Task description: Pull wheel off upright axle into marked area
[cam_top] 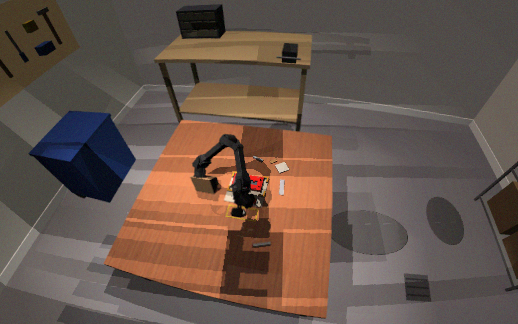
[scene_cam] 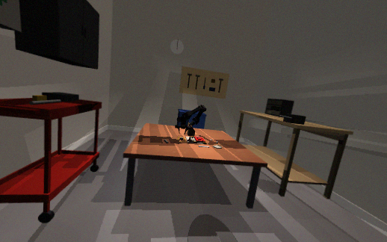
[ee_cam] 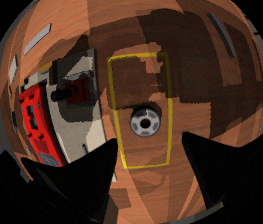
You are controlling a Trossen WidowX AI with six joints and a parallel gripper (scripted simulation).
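Now: gripper tip 60 mm above the dark round wheel. Also, from my gripper tip: grey base plate: 20 mm ahead, 190 mm to the left, 50 mm below; then white card: 230 mm ahead, 370 mm to the left, 60 mm below.
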